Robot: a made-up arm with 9 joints. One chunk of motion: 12 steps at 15 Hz.
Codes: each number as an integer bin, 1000 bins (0 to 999) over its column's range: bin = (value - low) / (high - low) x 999, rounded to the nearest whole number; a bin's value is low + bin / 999 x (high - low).
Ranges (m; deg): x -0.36..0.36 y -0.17..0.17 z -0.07..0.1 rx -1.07..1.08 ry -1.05..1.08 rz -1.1..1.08
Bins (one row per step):
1: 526 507 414 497 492 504
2: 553 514 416 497 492 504
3: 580 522 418 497 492 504
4: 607 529 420 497 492 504
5: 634 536 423 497 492 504
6: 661 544 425 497 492 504
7: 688 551 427 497 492 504
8: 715 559 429 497 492 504
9: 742 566 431 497 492 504
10: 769 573 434 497 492 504
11: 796 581 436 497 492 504
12: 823 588 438 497 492 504
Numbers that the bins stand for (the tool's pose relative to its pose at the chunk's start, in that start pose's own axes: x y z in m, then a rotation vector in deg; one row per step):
1: 0.0191 0.0026 0.0005 0.00 0.00 0.00
2: 0.0386 0.0049 0.0008 0.00 0.00 0.00
3: 0.0580 0.0077 0.0011 0.00 0.00 0.00
4: 0.0775 0.0100 0.0015 0.00 0.00 0.00
5: 0.0969 0.0124 0.0020 0.00 0.00 0.00
6: 0.1164 0.0151 0.0023 0.00 0.00 0.00
7: 0.1359 0.0175 0.0027 0.00 0.00 0.00
8: 0.1553 0.0203 0.0030 0.00 0.00 0.00
9: 0.1748 0.0226 0.0033 0.00 0.00 0.00
10: 0.1942 0.0250 0.0039 0.00 0.00 0.00
11: 0.2137 0.0277 0.0042 0.00 0.00 0.00
12: 0.2332 0.0301 0.0045 0.00 0.00 0.00

